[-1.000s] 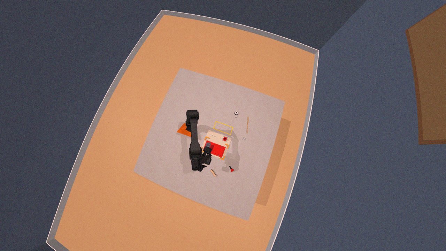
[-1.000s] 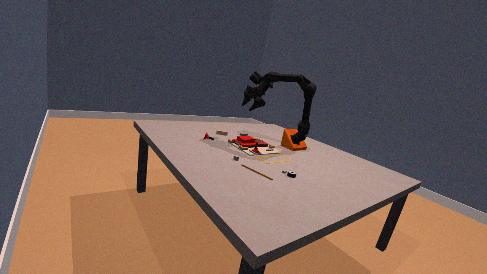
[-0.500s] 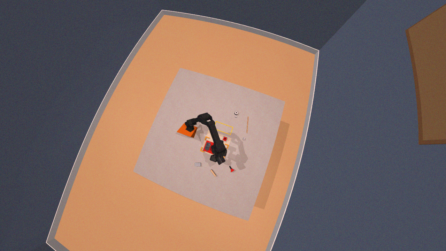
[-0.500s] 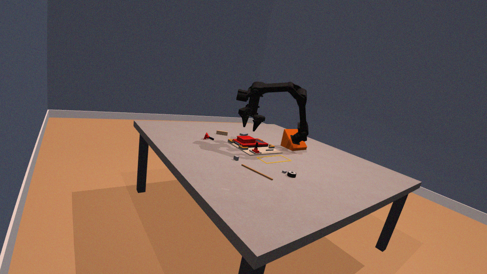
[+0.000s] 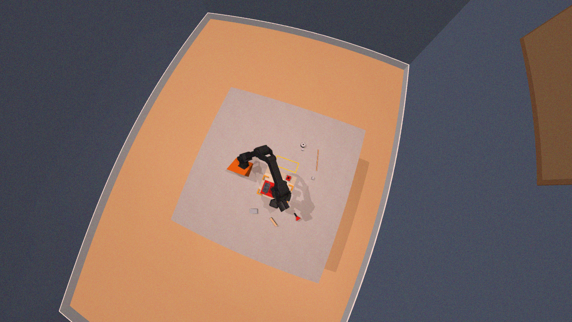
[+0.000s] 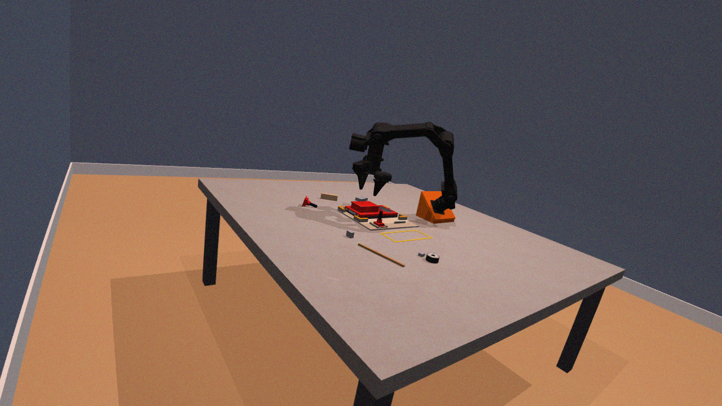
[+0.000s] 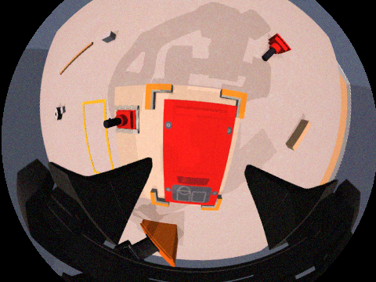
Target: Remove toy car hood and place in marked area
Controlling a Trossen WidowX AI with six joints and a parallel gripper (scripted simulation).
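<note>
Now: the red hood 6 cm below my gripper tip. The rest, counted from my gripper tip: tan block (21 cm to the right, 8 cm below, 6 cm ahead); thin wooden stick (37 cm to the left, 14 cm ahead, 9 cm below); white wheel (43 cm to the left, 9 cm below, 1 cm behind).
</note>
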